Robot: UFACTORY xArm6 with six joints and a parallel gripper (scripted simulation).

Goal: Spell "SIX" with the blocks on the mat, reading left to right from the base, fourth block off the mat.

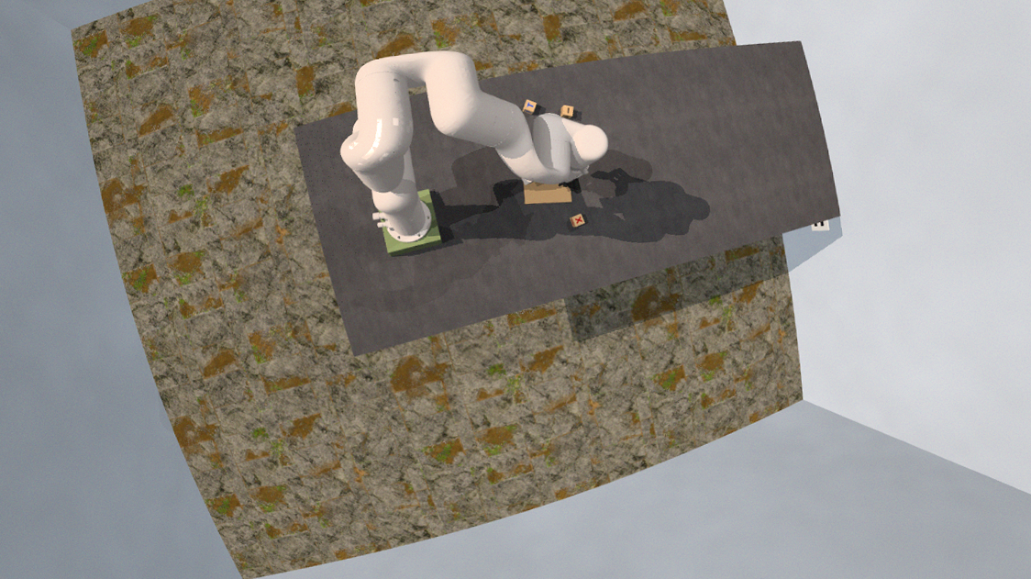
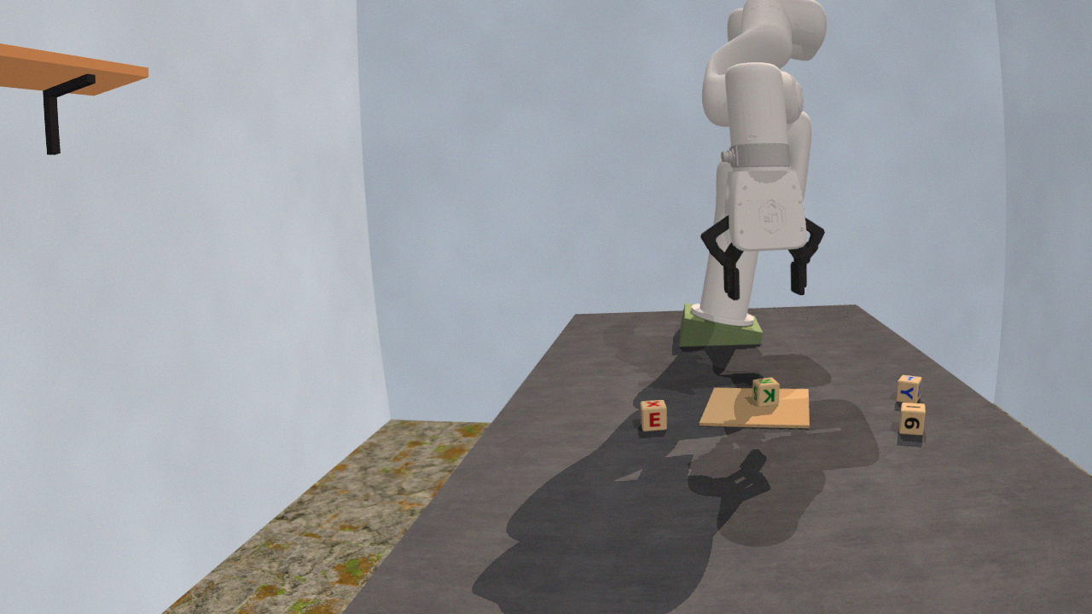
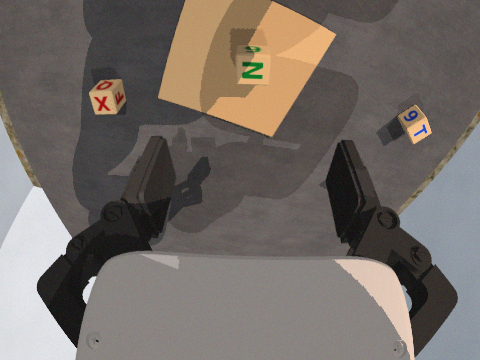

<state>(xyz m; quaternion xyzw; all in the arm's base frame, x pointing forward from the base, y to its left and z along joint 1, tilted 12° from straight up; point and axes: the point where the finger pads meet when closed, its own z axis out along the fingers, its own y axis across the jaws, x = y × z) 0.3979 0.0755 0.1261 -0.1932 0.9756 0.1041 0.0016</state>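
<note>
My gripper is now 140 mm above the S block. The rest, counted from my hand: X block (90 mm ahead, 140 mm to the right, 140 mm below); then tan mat (10 mm ahead, 10 mm to the right, 160 mm below); then blue-lettered block (30 mm behind, 210 mm to the left, 140 mm below).
</note>
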